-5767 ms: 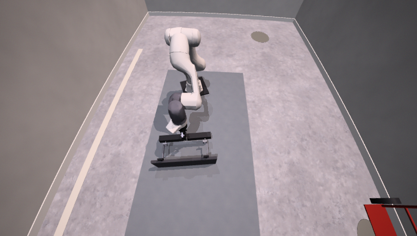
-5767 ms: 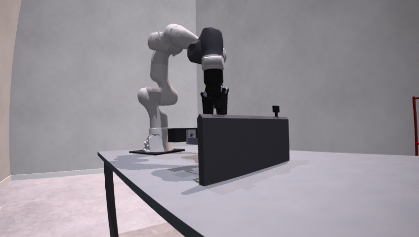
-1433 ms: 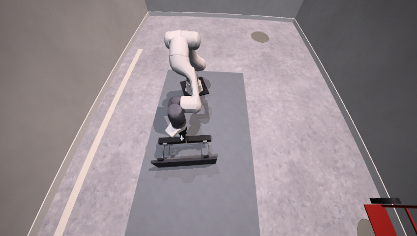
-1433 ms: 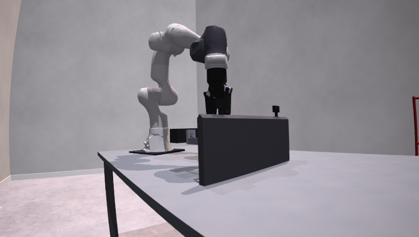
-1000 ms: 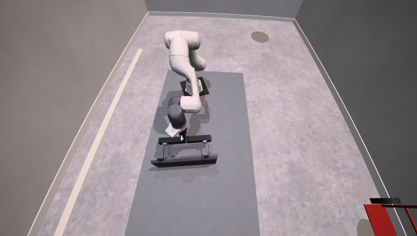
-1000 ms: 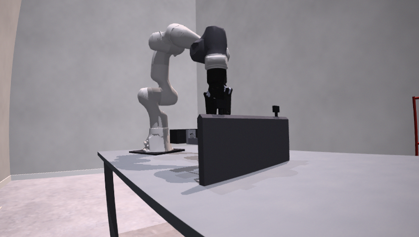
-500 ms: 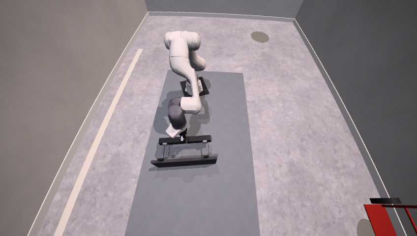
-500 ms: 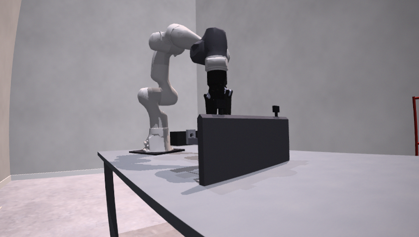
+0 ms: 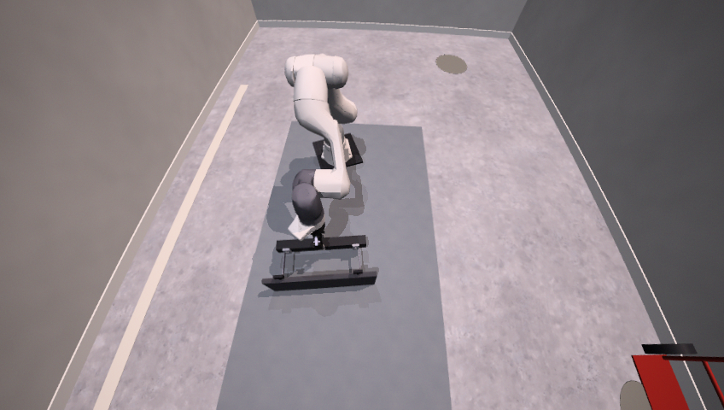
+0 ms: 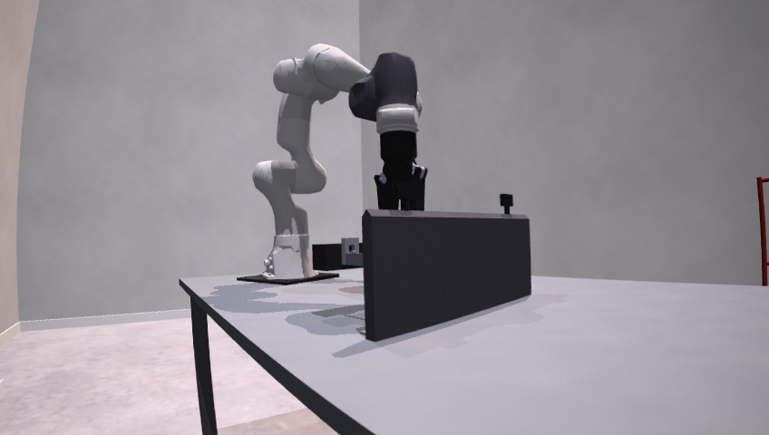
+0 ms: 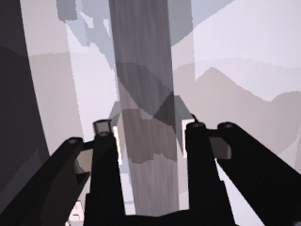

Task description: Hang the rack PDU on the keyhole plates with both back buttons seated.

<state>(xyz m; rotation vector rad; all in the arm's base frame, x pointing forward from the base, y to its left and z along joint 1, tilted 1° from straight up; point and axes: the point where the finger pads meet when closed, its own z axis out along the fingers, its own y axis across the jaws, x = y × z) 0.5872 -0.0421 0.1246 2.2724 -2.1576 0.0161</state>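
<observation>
My gripper is now 2 cm short of the rack PDU and 3 cm above it. The rest, counted from my hand: mounting panel (16 cm ahead, 1 cm to the left, 5 cm below).
</observation>
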